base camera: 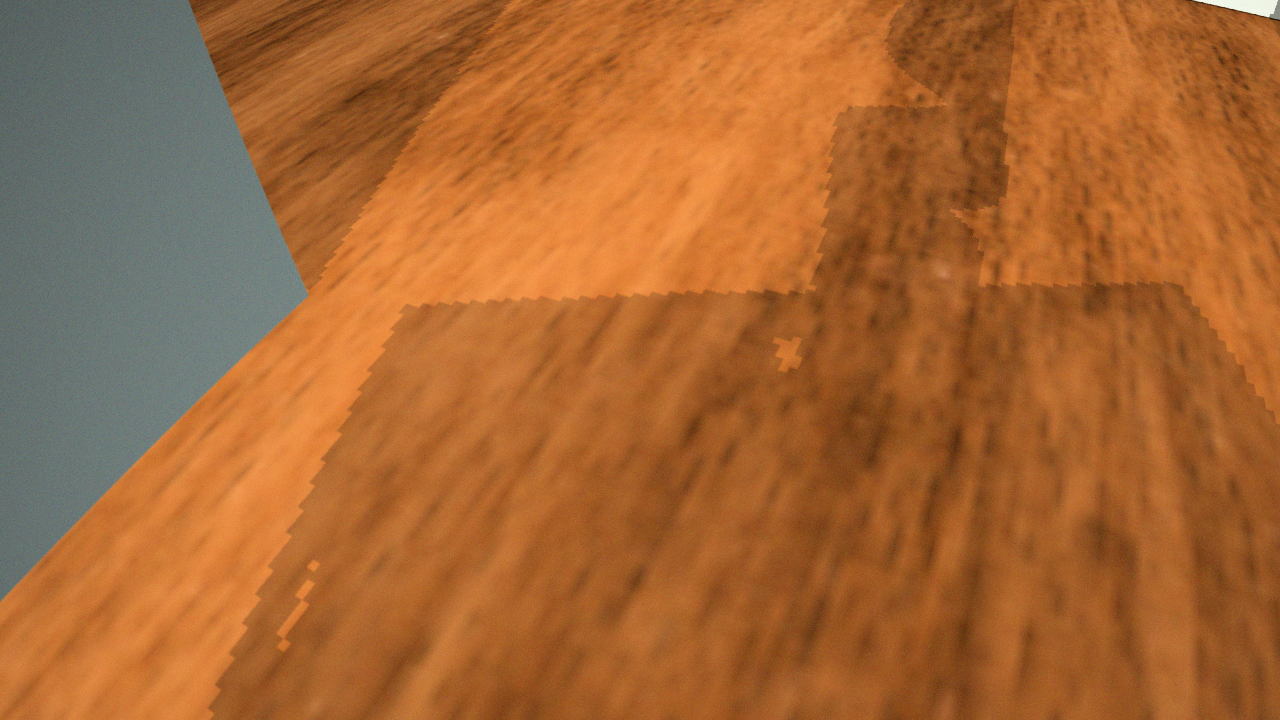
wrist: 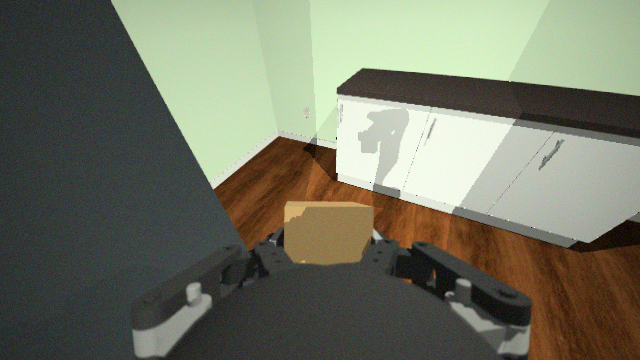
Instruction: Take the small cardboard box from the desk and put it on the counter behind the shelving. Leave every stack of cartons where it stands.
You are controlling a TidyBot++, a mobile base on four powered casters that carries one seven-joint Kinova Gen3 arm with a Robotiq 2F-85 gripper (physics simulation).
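Frame: origin at the arm's base, x ahead, y left, z up, level; metres.
Seen in the pictures: gripper, fingertip midpoint: (wrist: pixel 324 237).
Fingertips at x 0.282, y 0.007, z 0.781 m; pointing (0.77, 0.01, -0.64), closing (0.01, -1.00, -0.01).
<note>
A point is followed by its place in that frame.
The small cardboard box (wrist: pixel 328 234) {x 0.263, y 0.004, z 0.815 m} is held between the fingers of my gripper (wrist: pixel 324 237) {x 0.282, y 0.007, z 0.781 m} in the wrist view. The gripper is shut on it, and the dark gripper body hides the box's lower part. The counter (wrist: pixel 440 92) {x 1.430, y -0.710, z 0.513 m} has a dark brown top and white cabinet doors. It stands along the green wall, ahead and to the right, beyond the box and apart from it. The desk and the stacks of cartons do not show in either view.
A dark grey-blue panel (wrist: pixel 100 165) {x 0.411, y 0.342, z 0.768 m} fills the left side of the wrist view, close to the gripper. A grey-blue upright surface (base camera: pixel 116 268) {x 0.421, y 0.338, z -0.276 m} stands at the left of the base view. Wooden floor (base camera: pixel 626 447) {x 0.373, y 0.028, z -0.397 m} (wrist: pixel 425 227) {x 1.073, y -0.772, z -0.397 m} runs up to the counter's foot. Shadows fall on the floor.
</note>
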